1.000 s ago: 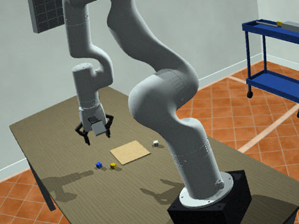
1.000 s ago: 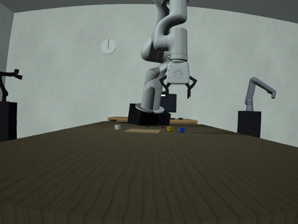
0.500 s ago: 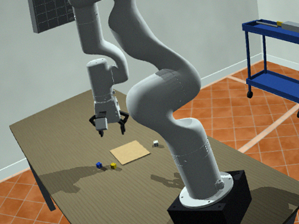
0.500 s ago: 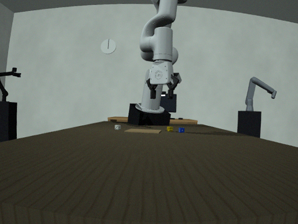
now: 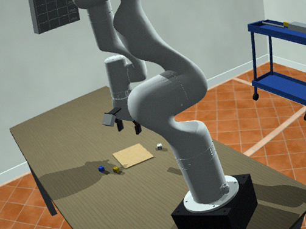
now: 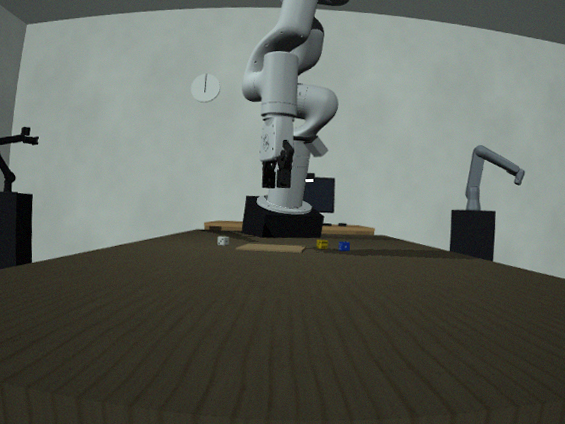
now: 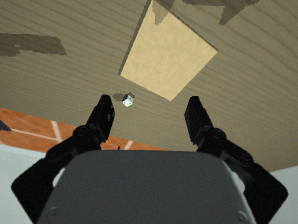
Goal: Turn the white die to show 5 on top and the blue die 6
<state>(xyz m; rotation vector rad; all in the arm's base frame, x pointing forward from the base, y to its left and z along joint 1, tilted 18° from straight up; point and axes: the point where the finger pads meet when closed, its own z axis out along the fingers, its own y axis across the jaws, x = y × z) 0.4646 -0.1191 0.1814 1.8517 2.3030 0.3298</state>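
Now: the white die 14 cm below my hand, 12 cm to the right of it and 4 cm behind it. Also, from my hand: tan mat (15 cm below, 2 cm ahead, 1 cm to the right); then yellow die (14 cm below, 12 cm to the left); then blue die (15 cm to the left, 14 cm below, 5 cm ahead).
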